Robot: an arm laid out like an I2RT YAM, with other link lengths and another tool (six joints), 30 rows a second.
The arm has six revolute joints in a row. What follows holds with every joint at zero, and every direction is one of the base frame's.
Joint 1 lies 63.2 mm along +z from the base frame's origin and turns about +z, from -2.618 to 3.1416 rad.
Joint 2 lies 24 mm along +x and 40.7 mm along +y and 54.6 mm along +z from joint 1 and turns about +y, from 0 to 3.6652 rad.
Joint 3 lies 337.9 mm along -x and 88.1 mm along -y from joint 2 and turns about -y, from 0 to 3.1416 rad.
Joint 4 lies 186.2 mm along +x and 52.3 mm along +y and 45.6 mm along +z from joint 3 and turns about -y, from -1.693 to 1.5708 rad.
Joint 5 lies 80.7 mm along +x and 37 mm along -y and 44.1 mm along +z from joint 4 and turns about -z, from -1.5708 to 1.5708 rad.
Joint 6 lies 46.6 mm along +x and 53.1 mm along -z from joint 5 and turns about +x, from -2.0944 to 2.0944 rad.
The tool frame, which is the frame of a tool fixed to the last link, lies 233 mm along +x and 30 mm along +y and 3 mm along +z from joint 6; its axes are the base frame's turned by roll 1.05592, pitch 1.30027 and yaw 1.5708 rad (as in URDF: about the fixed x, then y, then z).
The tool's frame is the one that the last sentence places.
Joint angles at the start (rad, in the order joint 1, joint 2, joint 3, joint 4, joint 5, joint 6): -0.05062, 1.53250, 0.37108, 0.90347, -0.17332, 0.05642
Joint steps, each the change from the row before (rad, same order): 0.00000, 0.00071, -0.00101, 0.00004, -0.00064, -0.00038; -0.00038, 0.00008, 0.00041, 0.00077, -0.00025, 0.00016; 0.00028, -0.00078, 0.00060, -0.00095, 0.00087, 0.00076; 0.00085, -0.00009, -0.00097, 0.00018, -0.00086, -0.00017; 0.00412, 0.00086, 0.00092, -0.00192, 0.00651, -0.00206; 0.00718, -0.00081, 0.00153, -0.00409, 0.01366, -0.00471; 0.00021, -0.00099, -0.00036, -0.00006, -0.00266, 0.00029; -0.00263, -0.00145, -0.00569, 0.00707, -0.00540, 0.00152; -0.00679, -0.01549, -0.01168, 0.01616, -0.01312, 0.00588; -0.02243, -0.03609, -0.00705, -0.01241, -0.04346, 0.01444; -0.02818, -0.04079, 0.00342, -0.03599, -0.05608, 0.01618; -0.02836, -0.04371, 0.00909, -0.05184, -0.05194, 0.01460; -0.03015, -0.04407, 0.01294, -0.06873, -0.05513, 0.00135; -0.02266, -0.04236, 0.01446, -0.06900, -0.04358, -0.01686
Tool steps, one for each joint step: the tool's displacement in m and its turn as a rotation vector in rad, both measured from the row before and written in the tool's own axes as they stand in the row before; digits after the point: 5 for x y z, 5 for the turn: 0.00081, -0.00007, -0.00004, -0.00008, 0.00159, 0.00079; -0.00047, 0.00000, 0.00006, -0.00024, -0.00097, -0.00047; -0.00032, 0.00003, -0.00004, 0.00044, -0.00081, 0.00025; 0.00059, 0.00050, 0.00013, -0.00136, 0.00120, 0.00038; 0.00065, -0.00044, 0.00046, 0.00304, 0.00233, -0.00189; 0.00039, -0.00085, 0.00027, 0.00702, 0.00290, -0.00556; 0.00008, 0.00094, 0.00017, -0.00289, 0.00025, 0.00031; -0.00013, 0.00102, -0.00080, -0.00363, -0.00247, 0.00060; -0.00554, 0.00525, -0.00289, -0.01258, -0.01671, -0.00465; -0.00566, 0.00973, -0.00623, -0.02612, -0.01602, 0.00957; -0.00400, 0.01091, -0.00616, -0.03008, -0.00908, 0.01794; -0.00245, 0.01010, -0.00669, -0.02359, -0.00452, 0.02049; 0.00179, 0.00968, -0.00716, -0.02074, 0.00954, 0.01868; 0.00280, 0.00946, -0.00613, -0.01681, 0.01775, 0.00165
